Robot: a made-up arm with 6 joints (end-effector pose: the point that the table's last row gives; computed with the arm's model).
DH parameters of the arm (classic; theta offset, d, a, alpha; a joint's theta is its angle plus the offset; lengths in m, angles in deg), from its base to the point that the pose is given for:
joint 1: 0 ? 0.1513 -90
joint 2: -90 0 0.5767 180
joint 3: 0 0 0.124 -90
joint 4: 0 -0.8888 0 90
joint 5: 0 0 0 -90
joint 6: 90 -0.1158 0 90
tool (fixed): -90 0 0 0
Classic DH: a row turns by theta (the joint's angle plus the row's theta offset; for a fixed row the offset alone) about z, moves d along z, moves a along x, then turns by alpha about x.
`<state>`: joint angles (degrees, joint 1 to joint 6).
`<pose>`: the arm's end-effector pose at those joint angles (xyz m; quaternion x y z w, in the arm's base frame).
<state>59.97 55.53 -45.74 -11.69 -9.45 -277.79</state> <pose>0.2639 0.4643 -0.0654 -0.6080 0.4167 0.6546 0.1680</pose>
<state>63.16 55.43 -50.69 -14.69 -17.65 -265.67</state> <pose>0.1886 0.3924 -0.0451 -0.5846 0.4155 0.6964 0.0237</pose>
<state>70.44 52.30 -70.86 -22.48 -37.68 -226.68</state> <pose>0.0148 0.1225 0.1123 0.3671 -0.3585 -0.7957 0.3217</pose>
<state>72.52 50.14 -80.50 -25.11 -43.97 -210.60</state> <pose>-0.0326 0.0099 0.2111 0.2393 -0.3220 -0.8239 0.4002</pose>
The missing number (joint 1, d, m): 0.6125
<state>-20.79 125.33 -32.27 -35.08 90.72 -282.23</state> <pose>-0.1314 -0.0213 -0.2614 -0.5188 0.6702 0.0409 0.5292</pose>
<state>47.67 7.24 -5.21 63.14 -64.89 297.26</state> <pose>0.8479 0.7919 1.0572 -0.1851 0.2835 -0.1058 0.9350</pose>
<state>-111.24 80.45 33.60 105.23 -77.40 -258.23</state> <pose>-0.6296 -1.3188 0.1464 -0.0161 -0.8638 -0.5036 0.0000</pose>
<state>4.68 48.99 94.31 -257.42 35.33 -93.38</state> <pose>1.1907 0.1631 1.7670 -0.1728 -0.3344 0.2841 0.8818</pose>
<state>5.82 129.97 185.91 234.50 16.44 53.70</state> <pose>1.0635 0.0816 1.1292 0.5980 -0.3470 0.1817 0.6993</pose>
